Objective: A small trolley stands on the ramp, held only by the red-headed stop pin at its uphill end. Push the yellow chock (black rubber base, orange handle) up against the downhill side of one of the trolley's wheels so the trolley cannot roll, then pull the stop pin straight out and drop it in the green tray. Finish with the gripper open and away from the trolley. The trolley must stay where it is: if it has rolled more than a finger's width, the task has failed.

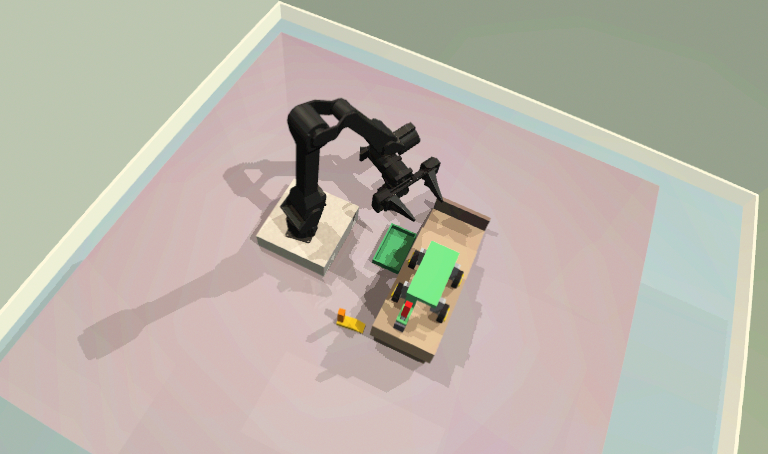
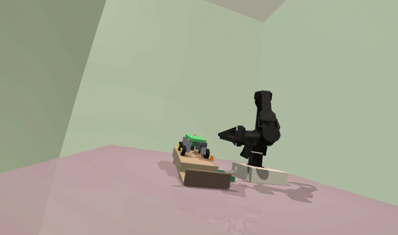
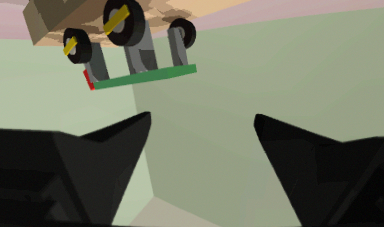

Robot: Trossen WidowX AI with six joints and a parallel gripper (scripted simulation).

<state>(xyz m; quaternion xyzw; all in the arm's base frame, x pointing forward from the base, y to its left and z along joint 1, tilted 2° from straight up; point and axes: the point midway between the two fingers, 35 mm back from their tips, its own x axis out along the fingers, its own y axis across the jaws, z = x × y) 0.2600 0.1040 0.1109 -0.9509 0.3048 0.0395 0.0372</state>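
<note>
My gripper tip is 1 cm short of the red-headed stop pin, 24 cm to the left of it and 4 cm above it. From my gripper tip the other things lie so: green tray: 5 cm behind, 3 cm to the right, 18 cm below; then dark end wall: 9 cm ahead, 12 cm to the left, 14 cm below; then trolley: 5 cm ahead, 14 cm to the right, 6 cm below.
</note>
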